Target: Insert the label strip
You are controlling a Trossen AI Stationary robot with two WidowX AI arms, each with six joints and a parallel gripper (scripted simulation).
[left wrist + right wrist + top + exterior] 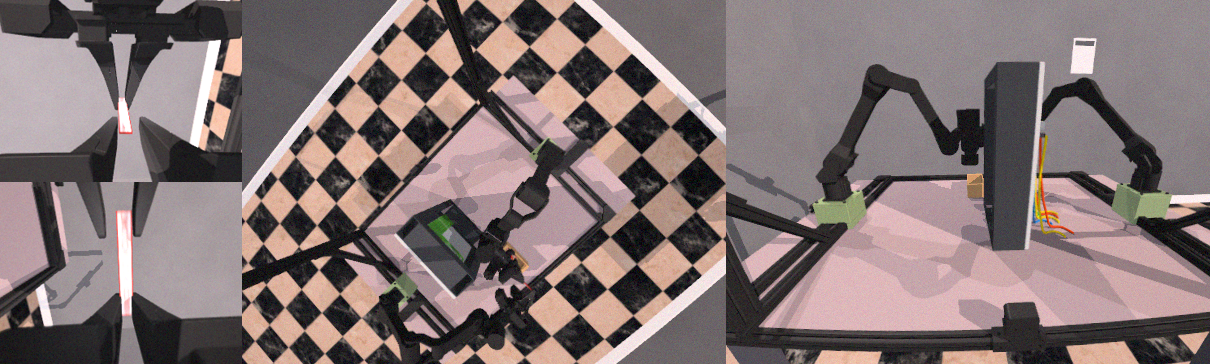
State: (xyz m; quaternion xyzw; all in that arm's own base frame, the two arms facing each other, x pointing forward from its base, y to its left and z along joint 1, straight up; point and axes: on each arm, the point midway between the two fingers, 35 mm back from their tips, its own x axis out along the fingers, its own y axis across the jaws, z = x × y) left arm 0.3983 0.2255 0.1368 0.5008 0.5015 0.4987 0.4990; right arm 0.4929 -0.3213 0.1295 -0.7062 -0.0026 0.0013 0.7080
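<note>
Now: left hand 50 mm short of the label strip. The rest, counted from my left hand: rack panel: 250 mm behind, 130 mm to the right, 20 mm below.
</note>
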